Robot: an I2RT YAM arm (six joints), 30 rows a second.
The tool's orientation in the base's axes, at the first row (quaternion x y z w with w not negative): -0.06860 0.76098 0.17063 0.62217
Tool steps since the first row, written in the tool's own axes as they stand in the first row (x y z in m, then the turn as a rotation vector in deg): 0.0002 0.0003 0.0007 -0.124 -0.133 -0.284; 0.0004 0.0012 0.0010 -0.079 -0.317 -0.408; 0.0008 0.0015 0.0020 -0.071 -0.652 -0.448; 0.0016 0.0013 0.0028 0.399 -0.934 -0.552; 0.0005 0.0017 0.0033 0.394 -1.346 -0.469; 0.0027 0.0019 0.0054 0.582 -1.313 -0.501; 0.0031 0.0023 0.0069 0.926 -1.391 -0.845; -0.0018 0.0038 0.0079 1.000 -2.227 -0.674; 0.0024 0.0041 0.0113 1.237 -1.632 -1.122; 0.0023 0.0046 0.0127 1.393 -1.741 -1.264
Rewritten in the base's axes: 0.0005 0.0005 -0.0003 -0.193 -0.235 0.145; 0.0005 0.0015 -0.0003 -0.259 -0.445 0.090; 0.0012 0.0022 -0.0008 -0.192 -0.770 0.030; 0.0018 0.0024 -0.0018 -0.300 -1.018 -0.457; 0.0024 0.0028 -0.0007 -0.092 -1.374 -0.538; 0.0038 0.0039 -0.0032 -0.173 -1.334 -0.710; 0.0050 0.0049 -0.0038 -0.540 -1.489 -0.999; 0.0065 0.0061 0.0011 -0.133 -2.201 -1.246; 0.0086 0.0080 -0.0035 -0.787 -1.775 -1.297; 0.0098 0.0089 -0.0036 -0.917 -1.909 -1.443
